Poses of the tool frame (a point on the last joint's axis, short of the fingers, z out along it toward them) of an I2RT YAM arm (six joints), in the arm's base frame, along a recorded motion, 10 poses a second.
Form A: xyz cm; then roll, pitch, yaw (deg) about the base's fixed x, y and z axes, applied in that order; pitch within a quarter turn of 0, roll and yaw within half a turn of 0.
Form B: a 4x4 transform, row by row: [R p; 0 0 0 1], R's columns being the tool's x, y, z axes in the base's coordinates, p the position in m. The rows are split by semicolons. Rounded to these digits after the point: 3 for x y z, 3 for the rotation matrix.
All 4 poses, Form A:
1: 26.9 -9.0 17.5 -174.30 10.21 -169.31
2: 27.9 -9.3 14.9 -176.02 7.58 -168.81
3: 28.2 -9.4 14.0 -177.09 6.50 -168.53
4: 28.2 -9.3 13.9 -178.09 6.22 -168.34
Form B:
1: -0.967 -0.167 0.192 0.269; -0.183 0.981 -0.065 -0.090; -0.177 -0.098 -0.979 0.175; 0 0 0 1
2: -0.972 -0.185 0.143 0.279; -0.192 0.980 -0.043 -0.093; -0.132 -0.069 -0.989 0.149; 0 0 0 1
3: -0.974 -0.193 0.121 0.282; -0.198 0.980 -0.027 -0.094; -0.113 -0.050 -0.992 0.140; 0 0 0 1
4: -0.974 -0.198 0.113 0.282; -0.201 0.980 -0.011 -0.093; -0.108 -0.033 -0.994 0.139; 0 0 0 1
